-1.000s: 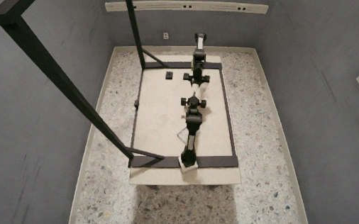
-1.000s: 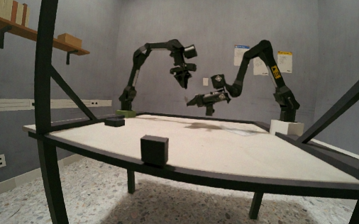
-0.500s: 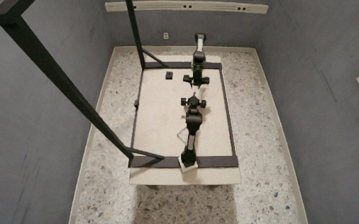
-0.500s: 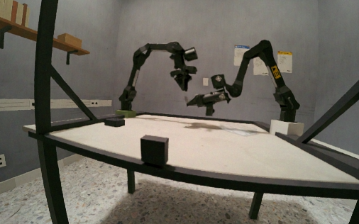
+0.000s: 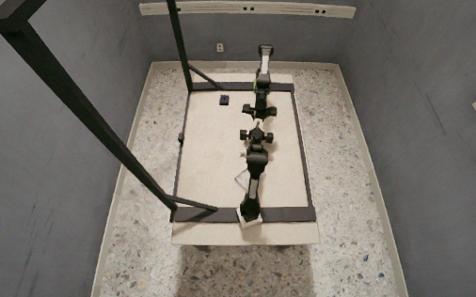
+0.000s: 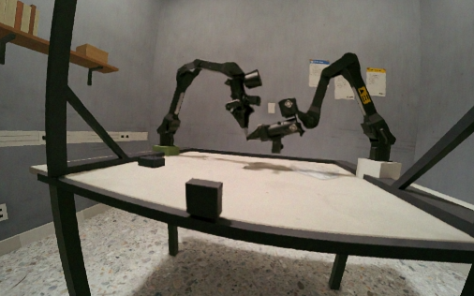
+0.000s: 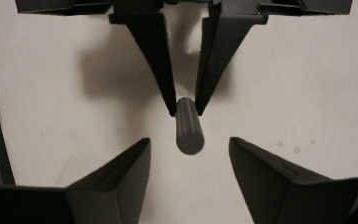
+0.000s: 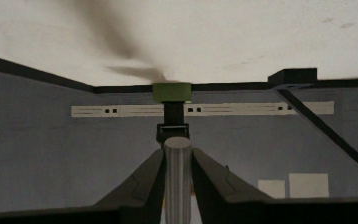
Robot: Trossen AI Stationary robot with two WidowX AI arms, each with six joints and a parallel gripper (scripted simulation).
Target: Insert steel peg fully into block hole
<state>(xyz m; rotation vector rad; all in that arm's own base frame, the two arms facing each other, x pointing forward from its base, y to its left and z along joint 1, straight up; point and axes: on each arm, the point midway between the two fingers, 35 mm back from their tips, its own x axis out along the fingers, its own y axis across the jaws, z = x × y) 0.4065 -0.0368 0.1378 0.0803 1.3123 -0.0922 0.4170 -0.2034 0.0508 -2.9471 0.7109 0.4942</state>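
My left gripper is now 60 mm above the steel peg and 20 mm to the left of it. Round my left hand: dark block (250 mm to the left, 240 mm behind, 160 mm below); tray (290 mm to the right, 180 mm below, 10 mm behind).
Now: right hand 4 cm to the right of the steel peg and 1 cm below it. The rest, counted from my right hand: dark block (31 cm to the left, 24 cm behind, 10 cm below); then tray (23 cm to the right, 11 cm below, 1 cm behind).
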